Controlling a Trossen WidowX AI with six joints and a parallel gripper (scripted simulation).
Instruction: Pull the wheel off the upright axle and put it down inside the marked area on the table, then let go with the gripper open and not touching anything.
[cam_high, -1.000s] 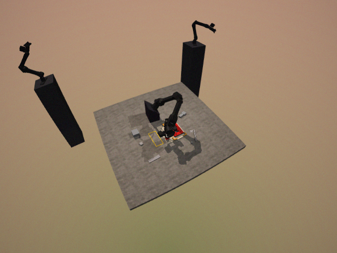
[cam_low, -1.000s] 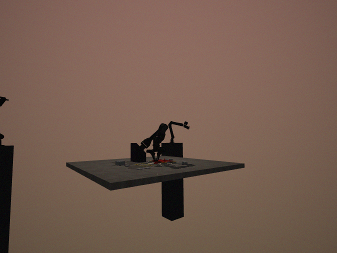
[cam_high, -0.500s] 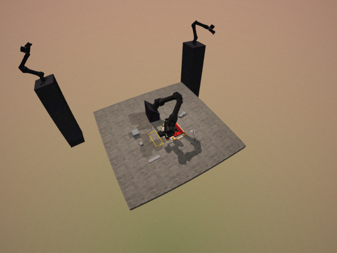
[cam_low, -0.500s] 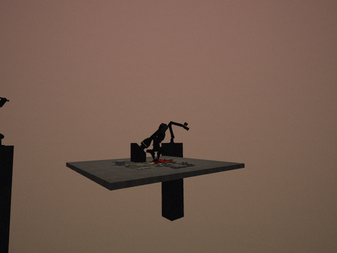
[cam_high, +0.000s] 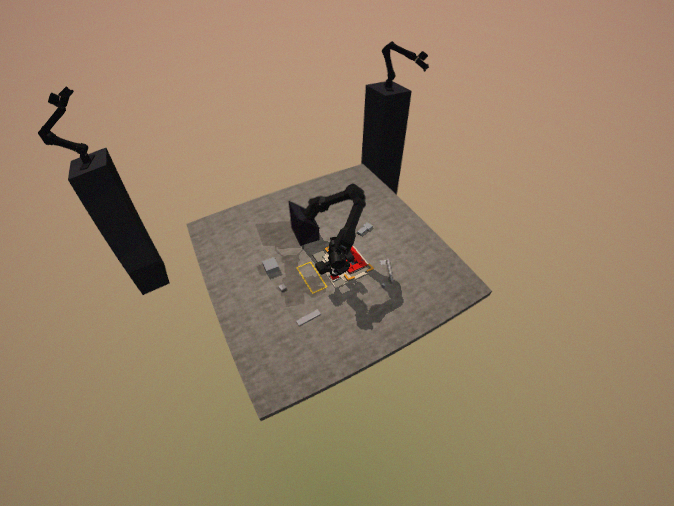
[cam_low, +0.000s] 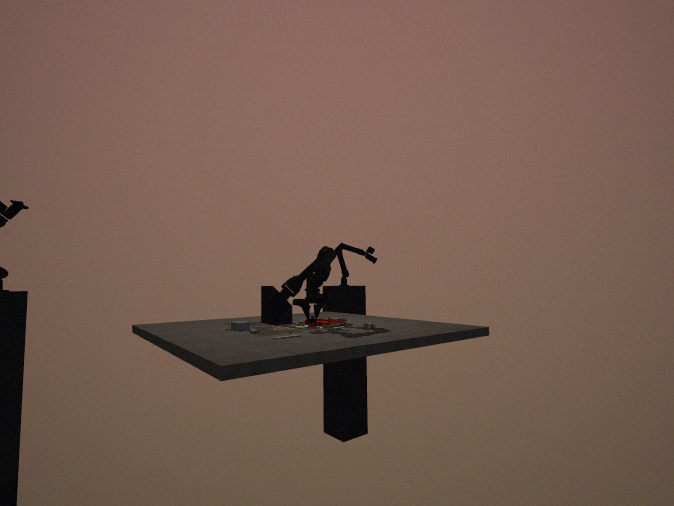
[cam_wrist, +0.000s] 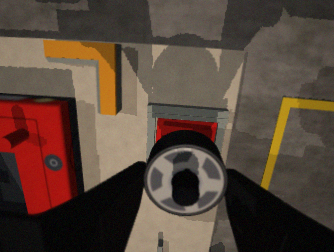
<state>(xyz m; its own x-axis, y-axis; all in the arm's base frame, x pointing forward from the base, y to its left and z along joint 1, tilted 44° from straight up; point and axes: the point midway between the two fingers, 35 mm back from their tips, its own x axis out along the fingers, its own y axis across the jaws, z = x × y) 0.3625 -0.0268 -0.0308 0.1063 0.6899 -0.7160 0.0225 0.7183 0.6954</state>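
My gripper tip is now 100 mm to the right of the pale base plate, 50 mm past it and 30 mm above it. The rest, counted from my gripper tip: flat grey bar (230 mm to the right, 140 mm ahead, 40 mm below).
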